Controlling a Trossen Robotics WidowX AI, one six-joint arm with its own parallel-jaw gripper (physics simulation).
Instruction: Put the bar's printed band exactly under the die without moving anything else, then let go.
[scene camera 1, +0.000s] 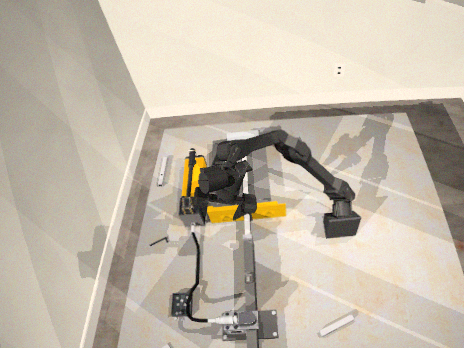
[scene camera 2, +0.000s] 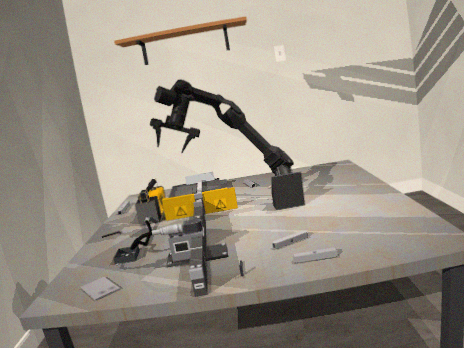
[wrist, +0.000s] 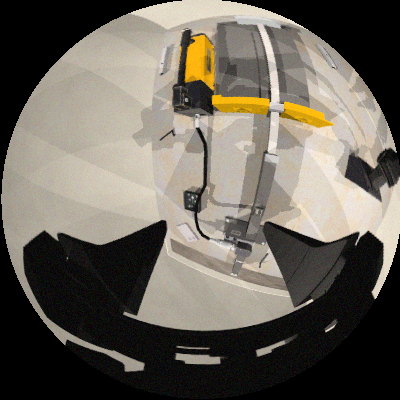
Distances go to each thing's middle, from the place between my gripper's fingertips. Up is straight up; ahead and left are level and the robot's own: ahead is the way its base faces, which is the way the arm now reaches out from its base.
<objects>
I see my gripper 340 mm to the left of the yellow and black pump unit (scene camera 1: 188, 212), 250 mm above it and 140 mm short of it.
</objects>
